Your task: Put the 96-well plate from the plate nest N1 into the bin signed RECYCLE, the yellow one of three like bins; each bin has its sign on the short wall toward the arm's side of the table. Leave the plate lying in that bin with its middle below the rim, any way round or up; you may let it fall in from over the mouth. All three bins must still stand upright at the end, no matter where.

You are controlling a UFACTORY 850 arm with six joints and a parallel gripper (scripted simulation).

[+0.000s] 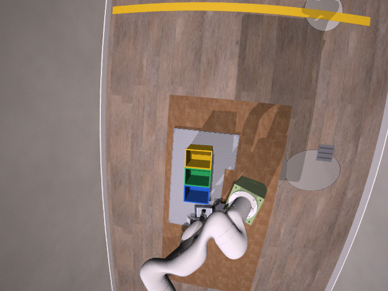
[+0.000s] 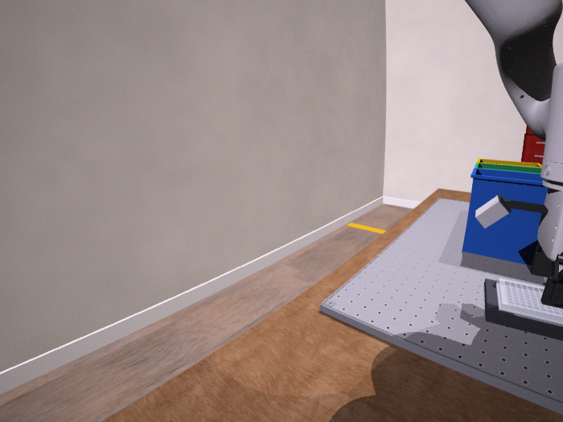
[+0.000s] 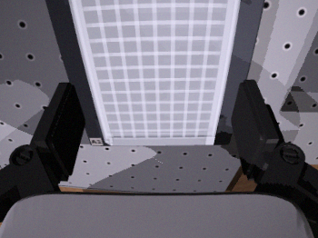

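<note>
My hand is 40 mm above the 96-well plate. Also, from my hand: dark plate nest 50 mm below; green bin 370 mm to the right, 90 mm ahead, 40 mm above; blue bin 240 mm to the right, 80 mm ahead, 40 mm above.
</note>
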